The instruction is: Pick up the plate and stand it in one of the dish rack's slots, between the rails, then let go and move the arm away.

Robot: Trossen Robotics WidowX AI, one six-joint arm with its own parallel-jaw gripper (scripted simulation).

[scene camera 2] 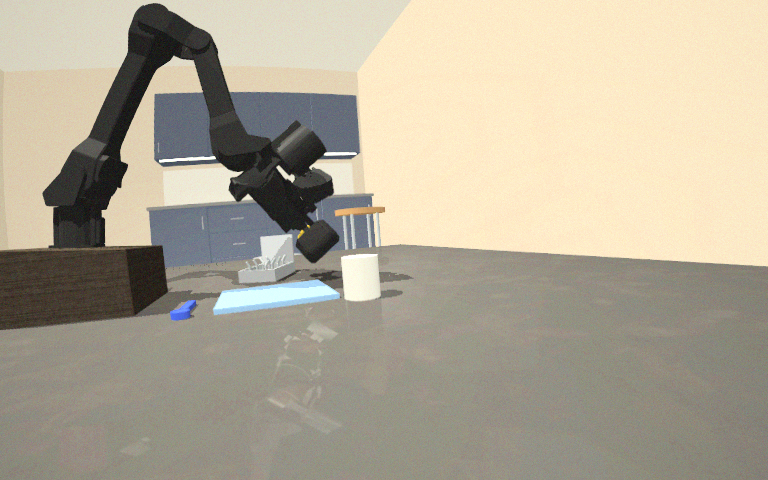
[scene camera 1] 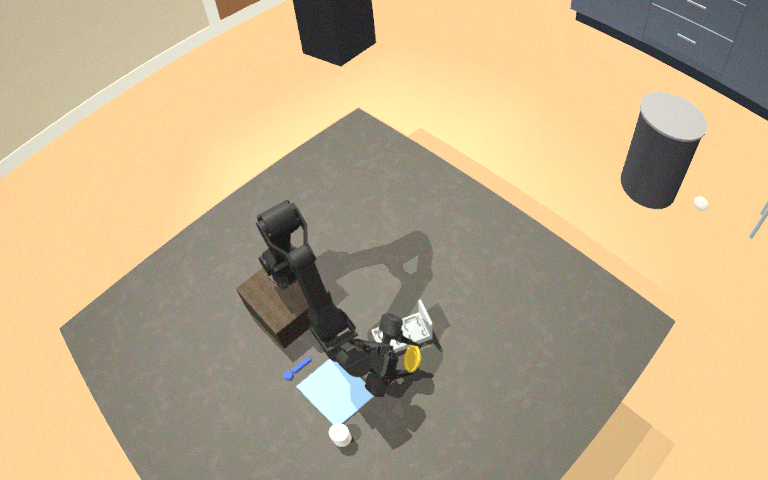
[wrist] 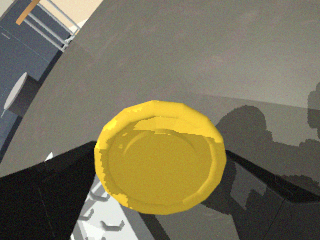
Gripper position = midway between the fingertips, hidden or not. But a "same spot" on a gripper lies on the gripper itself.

my gripper: scene camera 2 315,240; scene camera 1; wrist
same spot on light blue mat: [scene camera 1: 337,395] = [scene camera 2: 283,292]
same spot on my gripper: [wrist: 52,193] = [scene camera 1: 406,343]
